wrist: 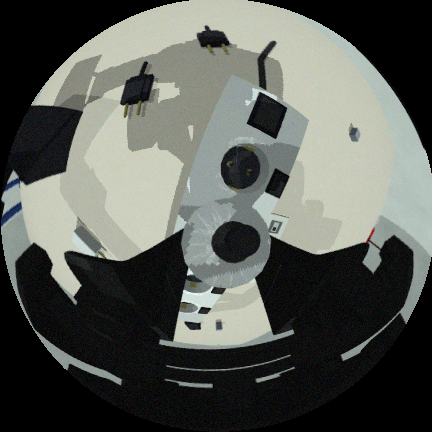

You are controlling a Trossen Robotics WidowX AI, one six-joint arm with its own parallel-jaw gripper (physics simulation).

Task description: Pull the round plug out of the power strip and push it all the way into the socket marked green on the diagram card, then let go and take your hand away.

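Frame: origin at the arm's base, x left, y back, z up, level; metres.
Seen in the pictures: gripper, fingertip midpoint: [217,230].
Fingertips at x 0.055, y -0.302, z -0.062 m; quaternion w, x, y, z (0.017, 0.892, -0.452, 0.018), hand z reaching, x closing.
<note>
Pixels of each thing's top centre, then the offset from my fingertips to it. "spot": a spot on its surface instead.
- round plug, top centre: [228,297] dx -0.003, dy -0.001, dz +0.055 m
- grey power strip, surface spot: [207,150] spot: dx +0.043, dy +0.040, dz -0.009 m
- dark round socket, surface spot: [240,167] spot: dx +0.051, dy +0.010, dz -0.026 m
- diagram card, top centre: [260,254] dx -0.022, dy -0.110, dz -0.057 m
- black cable, surface spot: [261,70] spot: dx +0.174, dy +0.059, dz -0.051 m
- grey plug, top centre: [85,250] dx -0.180, dy +0.141, dz -0.037 m
- small grey block, top centre: [357,134] dx +0.266, dy -0.120, dz -0.044 m
The round plug [199,250], a light grey disc with a dark round centre, is between my gripper's fingers [226,257], which are shut on it. It hides part of the grey power strip [207,150], which runs from upper right to lower left. The plug's pins are hidden, and I cannot tell whether they are in a socket. A dark round socket [240,167] shows above the plug in the view, and two more sockets [194,285] [188,307] show below it between the fingers. A corner of the diagram card [284,221] shows right of the plug; its green mark does not show.
Two black two-pin plugs [137,89] [213,38] lie at the upper left and top. A black cable [261,70] leaves the strip's upper end. A grey plug [87,239] lies at the left. A black block [45,142] stands at the left edge. A small grey block [354,133] is at the right.
</note>
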